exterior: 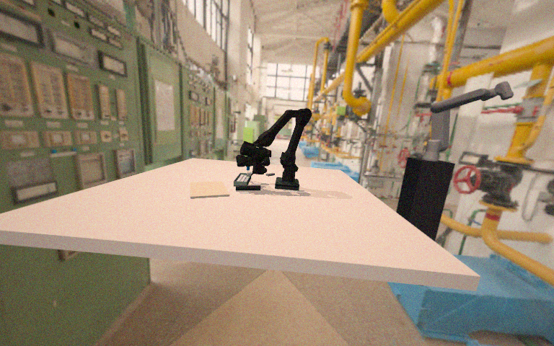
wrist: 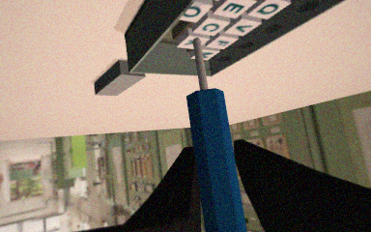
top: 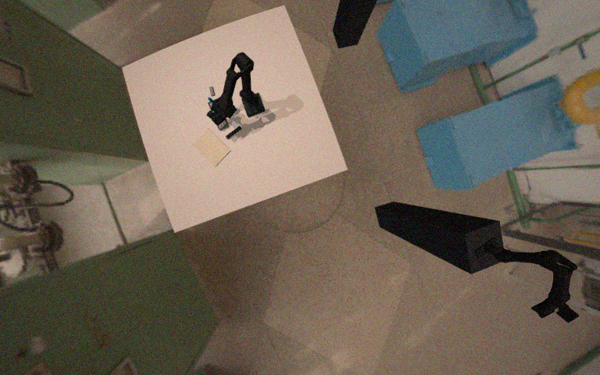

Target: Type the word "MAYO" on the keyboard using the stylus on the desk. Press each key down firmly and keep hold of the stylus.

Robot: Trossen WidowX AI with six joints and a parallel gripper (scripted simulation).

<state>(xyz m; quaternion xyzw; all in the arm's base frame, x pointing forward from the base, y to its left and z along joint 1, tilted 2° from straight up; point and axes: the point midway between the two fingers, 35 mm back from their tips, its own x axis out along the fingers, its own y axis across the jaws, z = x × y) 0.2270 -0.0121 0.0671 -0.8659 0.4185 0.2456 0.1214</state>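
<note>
My gripper tip is 130 mm to the left of the small grey block, 80 mm above it and 20 mm short of it. The rest, counted from my gripper tip: small black bar 200 mm to the left, 70 mm below, 60 mm behind; blue stylus 10 mm below; tan pad 250 mm to the left, 120 mm ahead, 80 mm below.
</note>
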